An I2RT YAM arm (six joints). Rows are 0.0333 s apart.
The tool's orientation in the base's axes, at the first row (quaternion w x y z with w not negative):
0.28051 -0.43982 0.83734 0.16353
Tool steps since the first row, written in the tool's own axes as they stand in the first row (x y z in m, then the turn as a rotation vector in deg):
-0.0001 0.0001 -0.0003 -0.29 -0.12 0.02
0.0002 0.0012 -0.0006 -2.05 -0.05 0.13
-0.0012 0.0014 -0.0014 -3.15 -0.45 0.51
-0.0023 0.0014 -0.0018 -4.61 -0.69 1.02
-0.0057 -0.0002 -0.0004 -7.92 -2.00 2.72
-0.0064 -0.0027 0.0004 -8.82 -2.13 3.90
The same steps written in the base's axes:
-0.0001 0.0000 0.0003 0.24 0.13 0.16
-0.0013 0.0002 0.0004 1.02 1.36 1.15
-0.0011 0.0008 0.0019 1.97 2.04 1.52
-0.0007 0.0013 0.0029 3.00 3.12 2.01
0.0026 0.0034 0.0038 6.15 5.40 2.66
0.0053 0.0028 0.0035 7.06 6.53 2.28

